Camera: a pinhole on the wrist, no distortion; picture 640 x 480 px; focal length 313.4 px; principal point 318.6 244.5 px. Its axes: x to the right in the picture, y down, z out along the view. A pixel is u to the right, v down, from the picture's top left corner.
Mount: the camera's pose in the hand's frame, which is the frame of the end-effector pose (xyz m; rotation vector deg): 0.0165 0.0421 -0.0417 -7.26 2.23 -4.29
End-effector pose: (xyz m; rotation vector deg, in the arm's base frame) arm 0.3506 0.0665 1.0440 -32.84 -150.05 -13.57
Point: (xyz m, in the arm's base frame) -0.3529 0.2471 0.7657
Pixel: 573.3 117.1
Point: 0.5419 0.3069 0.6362
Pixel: 82.4 365.9
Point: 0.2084 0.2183 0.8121
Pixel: 349.5 222.8
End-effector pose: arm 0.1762 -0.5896 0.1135 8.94 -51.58 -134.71
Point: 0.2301 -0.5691 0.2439
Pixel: 167.0 321.4
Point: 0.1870 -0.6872 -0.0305
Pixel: behind the camera
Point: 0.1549 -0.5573 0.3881
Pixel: 310.6 319.2
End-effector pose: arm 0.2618 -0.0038 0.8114 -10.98 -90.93 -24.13
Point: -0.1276 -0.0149 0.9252
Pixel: 422.0 60.3
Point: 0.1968 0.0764 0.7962
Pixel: 216.2 208.4
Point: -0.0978 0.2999 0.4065
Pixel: 21.7 209.0
